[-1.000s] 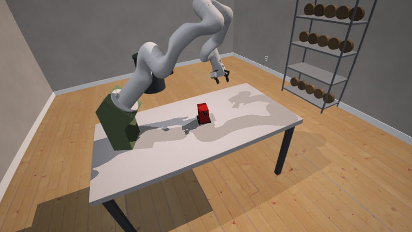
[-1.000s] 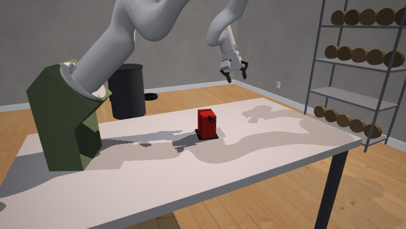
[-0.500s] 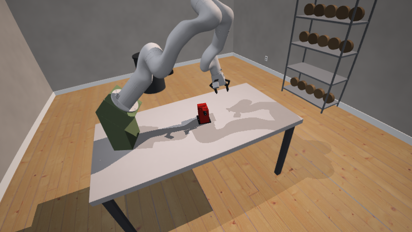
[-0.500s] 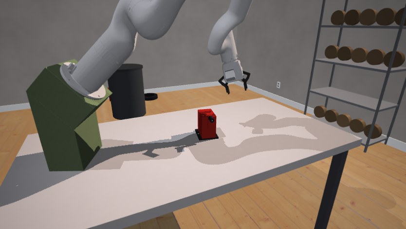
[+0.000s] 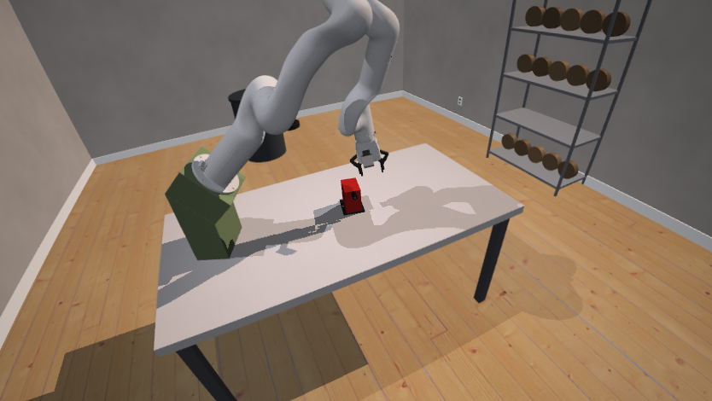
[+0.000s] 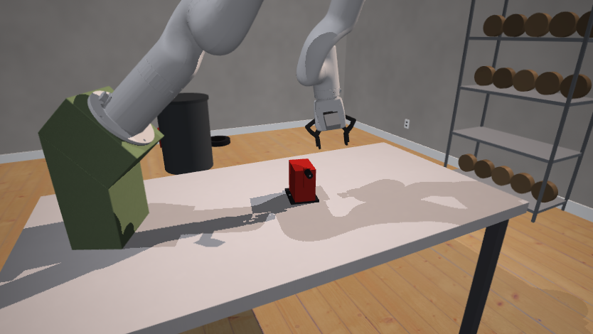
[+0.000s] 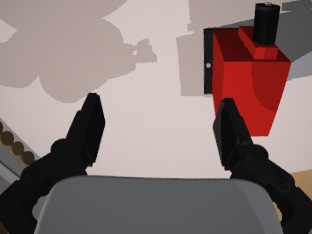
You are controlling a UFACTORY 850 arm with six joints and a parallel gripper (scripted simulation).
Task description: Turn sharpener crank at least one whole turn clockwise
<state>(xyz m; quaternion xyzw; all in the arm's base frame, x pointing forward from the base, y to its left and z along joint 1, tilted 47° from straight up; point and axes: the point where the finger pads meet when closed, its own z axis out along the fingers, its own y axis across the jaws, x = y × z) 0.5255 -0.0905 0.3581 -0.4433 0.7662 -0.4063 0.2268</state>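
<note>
Right now my hand is 10 cm past the black crank knob, 9 cm above it and 1 cm to the right of it. Also, from my hand: crank: 10 cm behind, 9 cm below, 2 cm to the left.
</note>
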